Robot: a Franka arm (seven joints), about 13 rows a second.
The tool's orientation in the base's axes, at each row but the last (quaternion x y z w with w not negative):
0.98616, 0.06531, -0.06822, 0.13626
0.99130, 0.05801, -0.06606, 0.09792
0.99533, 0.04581, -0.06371, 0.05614
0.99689, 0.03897, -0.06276, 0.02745
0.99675, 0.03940, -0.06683, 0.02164
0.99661, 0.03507, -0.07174, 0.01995
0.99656, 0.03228, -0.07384, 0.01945
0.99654, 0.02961, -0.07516, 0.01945
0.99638, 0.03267, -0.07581, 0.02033
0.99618, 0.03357, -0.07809, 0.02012
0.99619, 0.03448, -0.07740, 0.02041
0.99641, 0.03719, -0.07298, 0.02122
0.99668, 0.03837, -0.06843, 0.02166
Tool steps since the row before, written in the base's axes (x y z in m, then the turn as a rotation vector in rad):
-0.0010, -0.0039, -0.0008, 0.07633, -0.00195, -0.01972
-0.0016, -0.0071, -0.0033, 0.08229, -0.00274, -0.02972
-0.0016, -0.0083, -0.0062, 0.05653, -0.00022, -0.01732
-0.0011, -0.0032, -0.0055, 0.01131, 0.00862, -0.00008
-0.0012, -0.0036, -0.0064, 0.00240, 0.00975, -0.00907
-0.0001, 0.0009, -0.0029, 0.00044, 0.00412, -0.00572
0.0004, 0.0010, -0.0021, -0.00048, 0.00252, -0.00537
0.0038, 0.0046, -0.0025, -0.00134, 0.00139, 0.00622
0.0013, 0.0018, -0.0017, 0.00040, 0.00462, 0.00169
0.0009, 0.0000, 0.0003, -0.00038, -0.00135, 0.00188
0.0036, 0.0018, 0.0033, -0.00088, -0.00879, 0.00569
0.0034, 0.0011, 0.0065, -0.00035, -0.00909, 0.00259
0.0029, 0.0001, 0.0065, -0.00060, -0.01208, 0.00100
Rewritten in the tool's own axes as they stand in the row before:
-0.0013, 0.0034, 0.0020, 0.07776, 0.00799, 0.01043
-0.0018, 0.0061, 0.0048, 0.08497, 0.00766, 0.01960
-0.0015, 0.0074, 0.0073, 0.05810, 0.00394, 0.01022
-0.0006, 0.0028, 0.0058, 0.01184, -0.00767, -0.00183
-0.0006, 0.0032, 0.0067, 0.00433, -0.00986, 0.00819
0.0004, -0.0010, 0.0028, 0.00154, -0.00427, 0.00541
0.0008, -0.0010, 0.0020, 0.00048, -0.00273, 0.00527
0.0044, -0.0044, 0.0017, -0.00218, -0.00126, -0.00601
0.0017, -0.0018, 0.0014, 0.00042, -0.00452, -0.00194
0.0008, 0.0001, -0.0004, -0.00076, 0.00138, -0.00174
0.0032, -0.0014, -0.0039, -0.00233, 0.00890, -0.00508
0.0025, -0.0006, -0.0070, -0.00137, 0.00913, -0.00208
0.0020, 0.0004, -0.0068, -0.00162, 0.01202, -0.00032

